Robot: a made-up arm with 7 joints. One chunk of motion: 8 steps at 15 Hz.
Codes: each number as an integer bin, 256 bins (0 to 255) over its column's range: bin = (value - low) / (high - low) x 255, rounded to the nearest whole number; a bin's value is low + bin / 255 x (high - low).
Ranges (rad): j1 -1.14..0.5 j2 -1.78..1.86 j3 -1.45..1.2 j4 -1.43..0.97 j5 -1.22..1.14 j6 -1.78..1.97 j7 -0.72..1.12
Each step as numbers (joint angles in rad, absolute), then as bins.
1 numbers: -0.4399 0.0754 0.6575 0.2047 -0.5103 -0.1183 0.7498
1 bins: 109 130 203 174 77 113 204
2 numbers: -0.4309 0.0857 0.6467 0.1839 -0.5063 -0.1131 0.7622
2 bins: 110 131 202 171 77 113 205
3 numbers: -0.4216 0.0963 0.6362 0.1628 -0.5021 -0.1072 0.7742
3 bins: 112 131 201 169 78 114 207
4 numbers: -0.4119 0.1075 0.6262 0.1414 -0.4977 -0.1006 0.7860
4 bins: 113 132 200 167 78 114 209
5 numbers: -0.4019 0.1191 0.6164 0.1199 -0.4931 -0.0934 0.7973
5 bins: 115 133 199 165 79 115 210
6 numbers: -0.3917 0.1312 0.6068 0.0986 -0.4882 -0.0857 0.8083
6 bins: 116 134 198 162 79 115 212
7 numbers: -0.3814 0.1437 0.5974 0.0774 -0.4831 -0.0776 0.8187
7 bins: 118 135 197 160 80 116 213
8 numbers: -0.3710 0.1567 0.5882 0.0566 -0.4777 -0.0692 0.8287
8 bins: 120 136 196 158 80 116 215
